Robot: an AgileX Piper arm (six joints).
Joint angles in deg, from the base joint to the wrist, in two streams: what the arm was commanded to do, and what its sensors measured. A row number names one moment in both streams.
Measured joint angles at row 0:
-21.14 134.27 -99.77 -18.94 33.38 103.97
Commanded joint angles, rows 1 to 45:
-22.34 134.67 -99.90 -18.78 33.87 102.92
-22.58 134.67 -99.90 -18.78 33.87 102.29
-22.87 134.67 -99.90 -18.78 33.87 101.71
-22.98 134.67 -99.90 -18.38 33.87 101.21
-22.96 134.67 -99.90 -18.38 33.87 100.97
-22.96 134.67 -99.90 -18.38 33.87 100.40
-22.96 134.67 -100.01 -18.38 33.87 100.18
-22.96 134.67 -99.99 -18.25 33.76 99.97
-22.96 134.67 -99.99 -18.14 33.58 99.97
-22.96 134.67 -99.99 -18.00 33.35 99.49
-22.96 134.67 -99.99 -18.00 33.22 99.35
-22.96 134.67 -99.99 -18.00 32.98 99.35
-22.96 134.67 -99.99 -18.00 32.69 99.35
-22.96 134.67 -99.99 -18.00 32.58 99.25
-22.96 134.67 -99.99 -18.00 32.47 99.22
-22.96 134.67 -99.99 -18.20 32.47 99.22
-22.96 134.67 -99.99 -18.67 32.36 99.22
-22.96 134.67 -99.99 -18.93 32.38 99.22
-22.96 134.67 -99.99 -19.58 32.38 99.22
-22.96 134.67 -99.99 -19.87 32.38 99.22
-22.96 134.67 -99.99 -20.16 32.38 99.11
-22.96 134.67 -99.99 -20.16 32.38 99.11
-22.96 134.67 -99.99 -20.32 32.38 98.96
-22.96 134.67 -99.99 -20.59 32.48 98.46
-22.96 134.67 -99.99 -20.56 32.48 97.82
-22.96 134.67 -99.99 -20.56 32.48 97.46
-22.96 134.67 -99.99 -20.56 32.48 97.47
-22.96 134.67 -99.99 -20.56 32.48 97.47
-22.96 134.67 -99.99 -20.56 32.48 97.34
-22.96 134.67 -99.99 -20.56 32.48 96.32
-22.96 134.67 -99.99 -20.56 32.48 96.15
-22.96 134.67 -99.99 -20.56 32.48 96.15
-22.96 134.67 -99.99 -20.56 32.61 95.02
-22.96 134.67 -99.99 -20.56 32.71 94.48
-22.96 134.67 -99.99 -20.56 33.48 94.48
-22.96 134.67 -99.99 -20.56 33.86 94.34
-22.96 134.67 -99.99 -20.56 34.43 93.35
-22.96 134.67 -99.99 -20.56 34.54 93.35
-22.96 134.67 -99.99 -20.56 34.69 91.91
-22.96 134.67 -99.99 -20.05 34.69 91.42
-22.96 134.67 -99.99 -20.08 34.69 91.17
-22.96 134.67 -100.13 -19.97 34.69 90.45
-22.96 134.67 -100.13 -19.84 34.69 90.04
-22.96 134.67 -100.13 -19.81 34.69 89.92
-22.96 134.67 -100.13 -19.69 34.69 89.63
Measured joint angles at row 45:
-22.80 134.30 -99.90 -19.66 34.21 91.18
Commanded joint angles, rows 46 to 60:
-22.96 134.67 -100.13 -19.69 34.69 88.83
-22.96 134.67 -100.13 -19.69 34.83 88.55
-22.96 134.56 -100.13 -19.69 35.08 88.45
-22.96 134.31 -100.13 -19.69 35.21 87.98
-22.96 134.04 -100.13 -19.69 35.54 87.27
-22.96 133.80 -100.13 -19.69 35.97 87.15
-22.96 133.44 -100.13 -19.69 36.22 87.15
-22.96 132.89 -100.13 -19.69 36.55 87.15
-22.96 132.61 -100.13 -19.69 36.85 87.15
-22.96 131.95 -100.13 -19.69 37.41 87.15
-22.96 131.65 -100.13 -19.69 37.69 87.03
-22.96 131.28 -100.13 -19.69 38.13 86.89
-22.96 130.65 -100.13 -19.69 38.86 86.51
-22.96 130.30 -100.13 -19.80 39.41 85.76
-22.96 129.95 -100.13 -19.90 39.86 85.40
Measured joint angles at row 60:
-22.80 132.10 -99.90 -19.66 37.51 87.33
